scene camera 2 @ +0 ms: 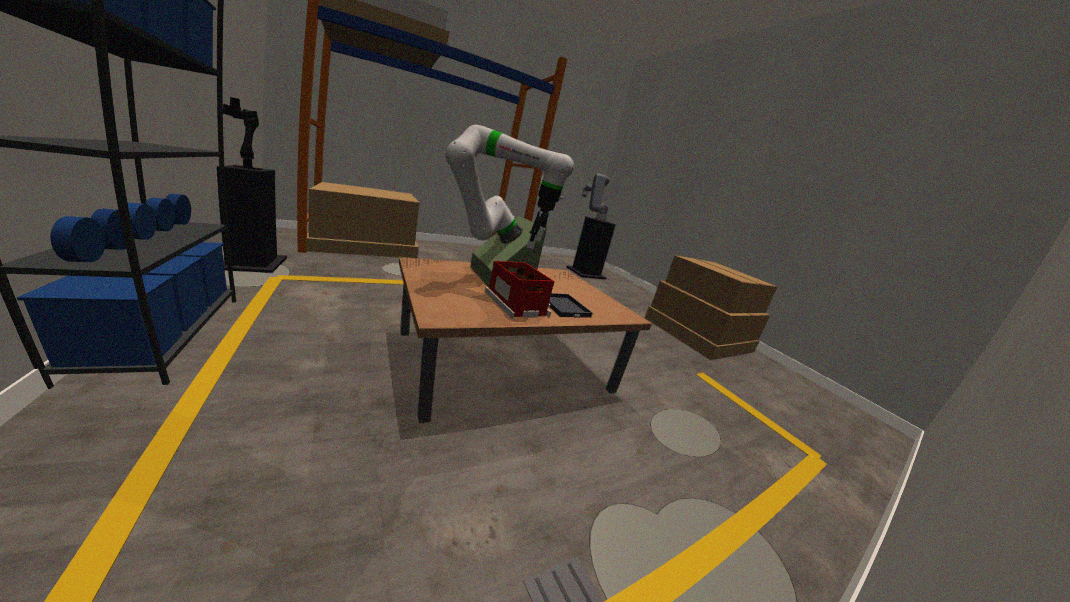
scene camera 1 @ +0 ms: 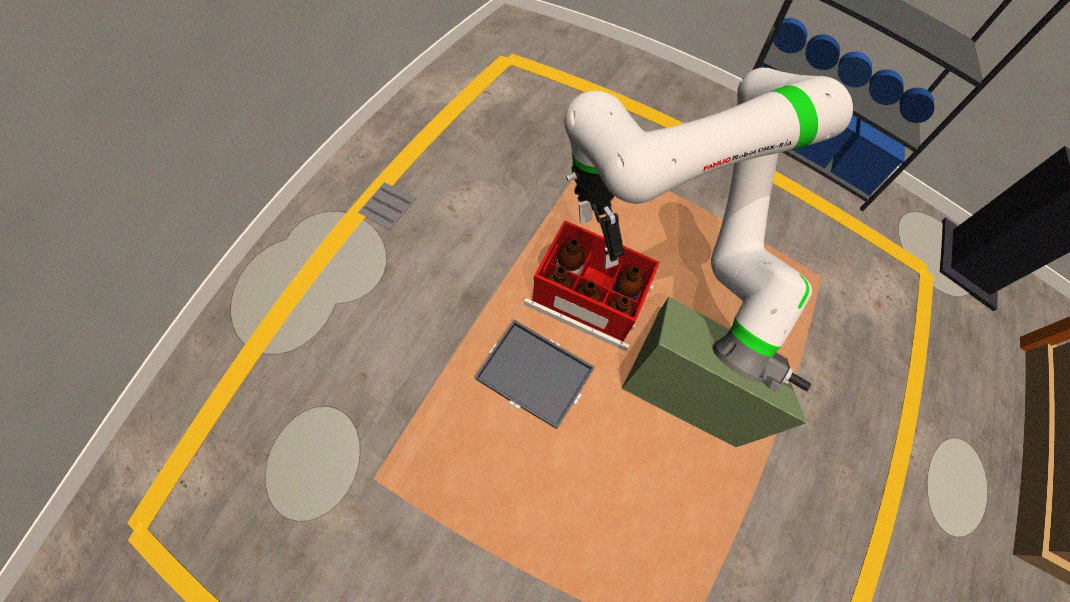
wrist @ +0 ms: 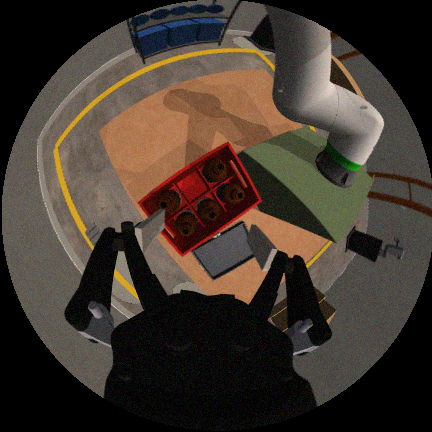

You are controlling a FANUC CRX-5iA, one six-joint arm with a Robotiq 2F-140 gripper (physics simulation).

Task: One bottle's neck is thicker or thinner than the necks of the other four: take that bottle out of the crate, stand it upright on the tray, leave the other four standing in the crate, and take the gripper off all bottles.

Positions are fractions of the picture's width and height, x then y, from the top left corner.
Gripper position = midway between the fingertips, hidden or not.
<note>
My gripper (scene camera 1: 0.56, 0.40) is open, with nothing in its grasp. Further things: a grey tray (scene camera 1: 0.50, 0.62).
My gripper shows as well in the wrist view (wrist: 0.48, 0.52). The grey tray shows as well in scene camera 2 (scene camera 2: 0.53, 0.51) and in the wrist view (wrist: 0.52, 0.58).
</note>
